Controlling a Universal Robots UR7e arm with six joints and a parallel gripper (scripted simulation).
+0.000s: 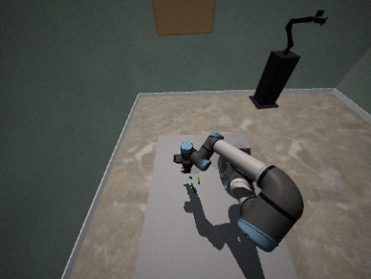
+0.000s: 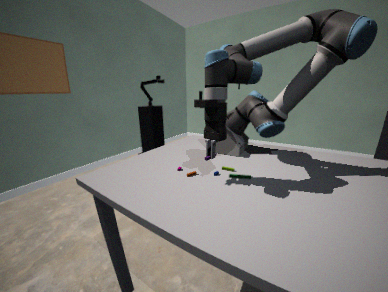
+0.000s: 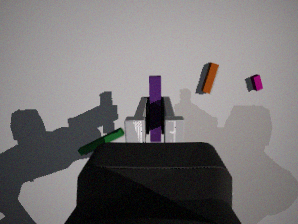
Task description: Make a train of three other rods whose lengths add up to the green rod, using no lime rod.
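Now: the orange rod 8 cm to the right of my hand and 10 cm below it. Also, from my hand: lime rod (10 cm behind, 4 cm to the left, 10 cm below); then green rod (5 cm behind, 10 cm to the left, 10 cm below); then purple rod (1 cm below).
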